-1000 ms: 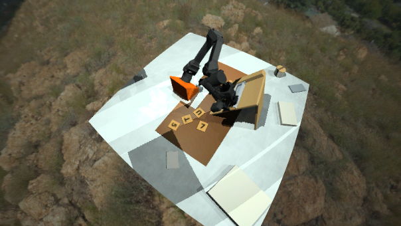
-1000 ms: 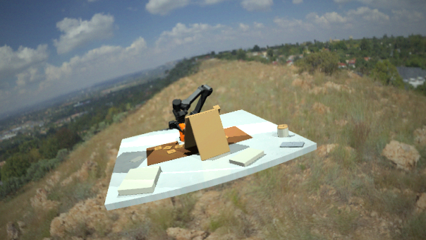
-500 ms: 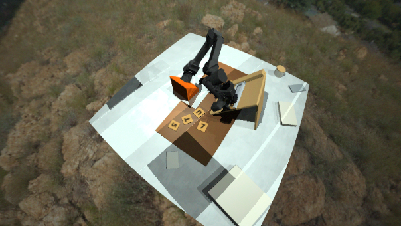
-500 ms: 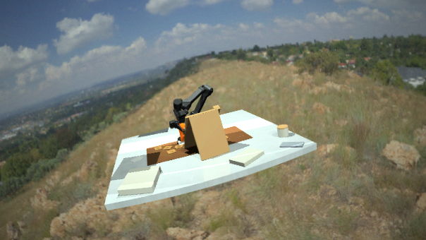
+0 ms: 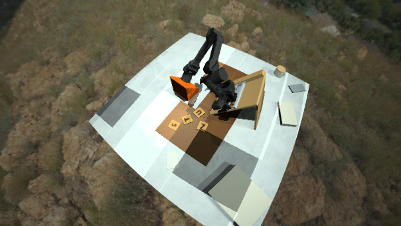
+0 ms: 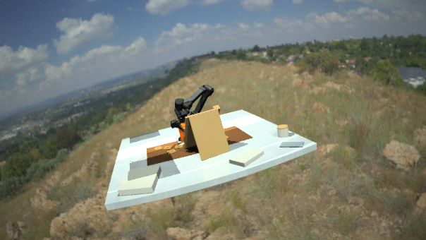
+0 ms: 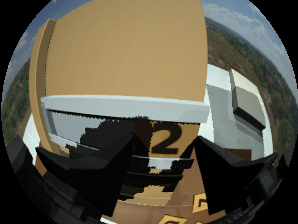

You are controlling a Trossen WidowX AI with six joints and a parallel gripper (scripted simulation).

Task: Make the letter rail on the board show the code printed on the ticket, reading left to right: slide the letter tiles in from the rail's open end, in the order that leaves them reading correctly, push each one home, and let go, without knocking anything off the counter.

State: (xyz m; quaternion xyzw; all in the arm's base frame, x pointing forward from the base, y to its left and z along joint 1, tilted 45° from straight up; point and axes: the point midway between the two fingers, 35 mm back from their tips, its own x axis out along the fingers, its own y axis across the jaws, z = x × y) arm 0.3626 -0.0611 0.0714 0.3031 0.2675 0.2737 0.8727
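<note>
Now: gripper tip 90 mm to the right of the ticket, 90 mm past it and 80 mm above it. Also, from my gripper tip: cream block: 310 mm to the left, 300 mm ahead, 150 mm below; then brown mat: 180 mm behind, 160 mm below, 20 mm to the left; then pale card: 430 mm to the right, 160 mm below, 60 mm behind.
</note>
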